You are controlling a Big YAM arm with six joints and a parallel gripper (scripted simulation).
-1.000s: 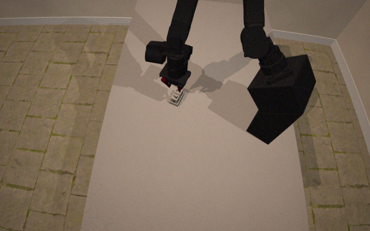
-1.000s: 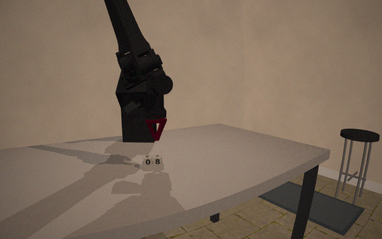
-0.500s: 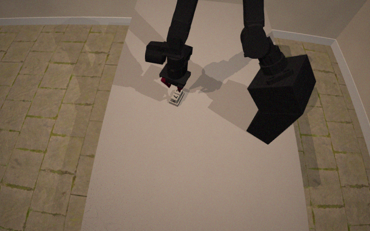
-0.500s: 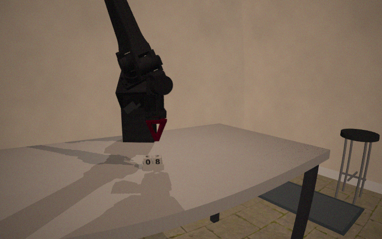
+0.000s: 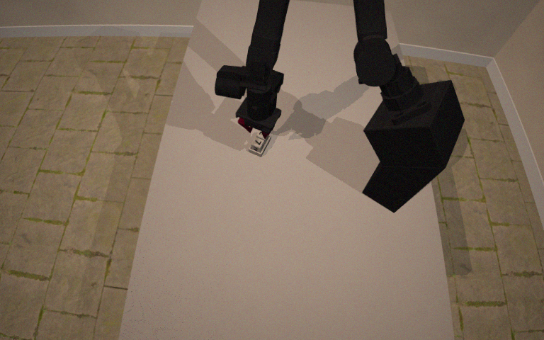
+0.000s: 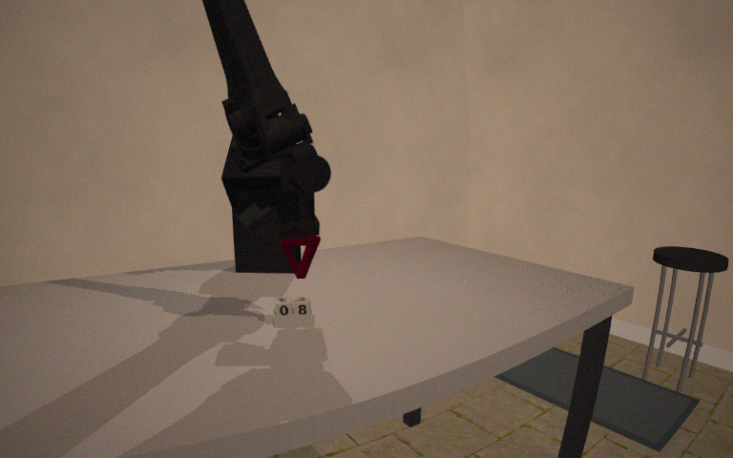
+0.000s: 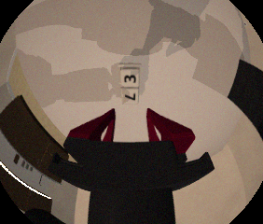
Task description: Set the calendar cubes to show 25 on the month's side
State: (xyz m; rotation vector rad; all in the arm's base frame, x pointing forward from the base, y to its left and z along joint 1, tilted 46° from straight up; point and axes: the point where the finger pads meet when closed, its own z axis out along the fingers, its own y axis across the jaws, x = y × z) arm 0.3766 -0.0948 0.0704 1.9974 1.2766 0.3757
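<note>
My hand is 1 cm past the pale tray, 1 cm to the left of it and 8 cm above it.
</note>
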